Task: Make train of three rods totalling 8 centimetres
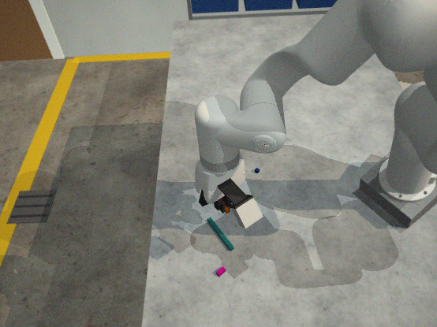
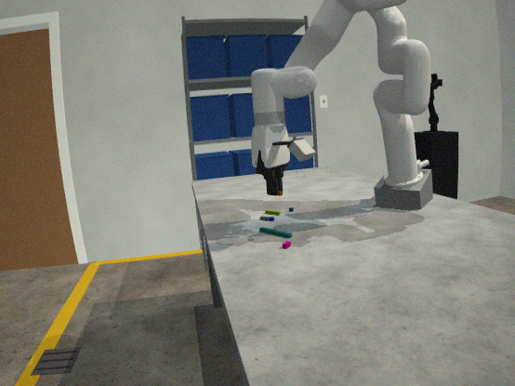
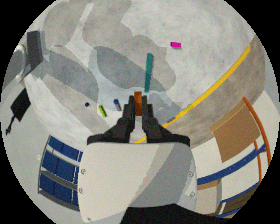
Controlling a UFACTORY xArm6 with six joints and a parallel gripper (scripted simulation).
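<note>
The grey rod lies 12 cm to the right of my hand, 11 cm below it and 1 cm ahead of it. From my hand the other things lie so: turquoise rod: 11 cm below, 2 cm to the left, 1 cm ahead; magenta rod: 11 cm to the left, 11 cm below; orange rod: 2 cm below.
</note>
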